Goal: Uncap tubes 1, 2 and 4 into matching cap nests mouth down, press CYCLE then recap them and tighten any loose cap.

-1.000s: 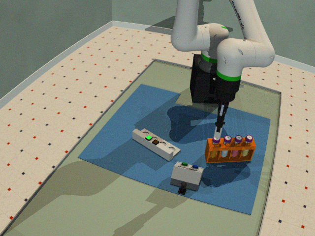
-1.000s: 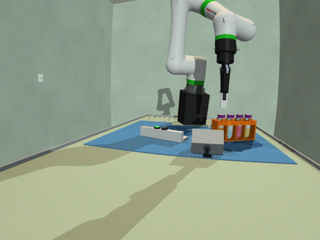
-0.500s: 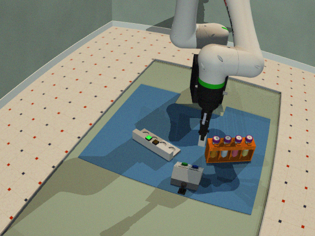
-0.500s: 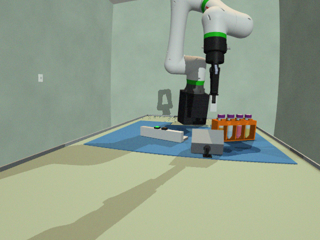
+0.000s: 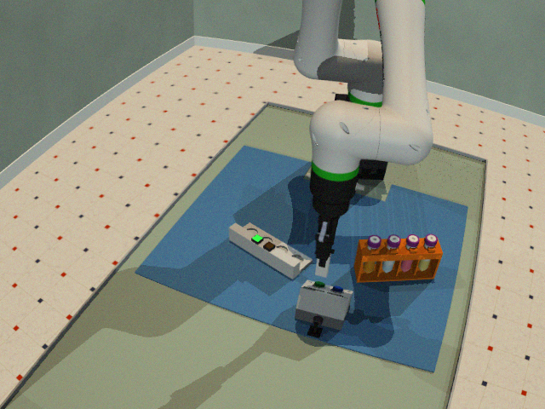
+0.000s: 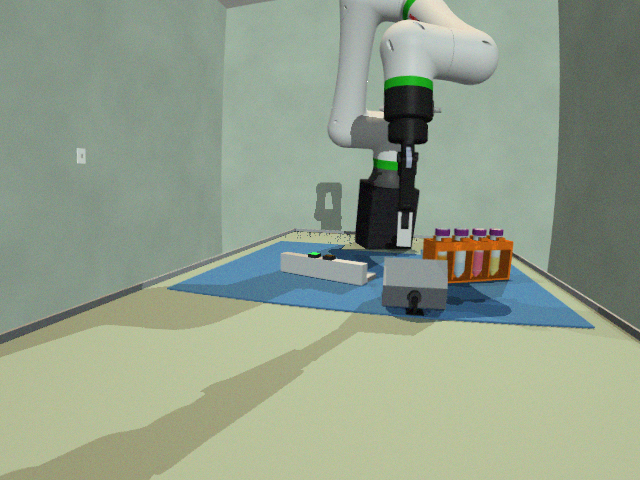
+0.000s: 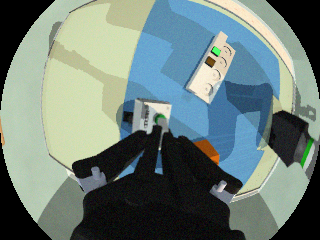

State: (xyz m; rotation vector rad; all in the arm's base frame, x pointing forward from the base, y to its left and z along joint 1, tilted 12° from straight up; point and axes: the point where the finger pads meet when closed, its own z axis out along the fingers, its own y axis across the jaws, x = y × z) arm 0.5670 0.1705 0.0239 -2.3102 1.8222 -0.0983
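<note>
My hand is 70 mm above the green key. The rest, counted from my hand: blue key: 10 mm behind, 40 mm to the left, 70 mm below; then small grey desk: 20 mm ahead, 30 mm to the left, 80 mm below.
</note>
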